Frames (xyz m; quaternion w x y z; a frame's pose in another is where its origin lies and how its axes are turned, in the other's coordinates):
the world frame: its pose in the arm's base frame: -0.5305 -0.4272 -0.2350 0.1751 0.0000 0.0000 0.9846
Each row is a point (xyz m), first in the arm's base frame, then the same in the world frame.
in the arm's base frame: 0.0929 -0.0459 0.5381
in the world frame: -0.4537 -0.5729 0.7731
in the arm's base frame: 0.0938 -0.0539 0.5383
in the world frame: -0.4573 -0.5657 0.7733
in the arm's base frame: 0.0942 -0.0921 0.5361
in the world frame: -0.4709 -0.5299 0.7711
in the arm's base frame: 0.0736 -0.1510 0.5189
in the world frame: -0.4718 -0.4675 0.7539
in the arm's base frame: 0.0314 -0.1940 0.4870
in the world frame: -0.4470 -0.4126 0.7220
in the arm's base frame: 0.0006 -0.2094 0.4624
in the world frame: -0.4234 -0.3876 0.6974
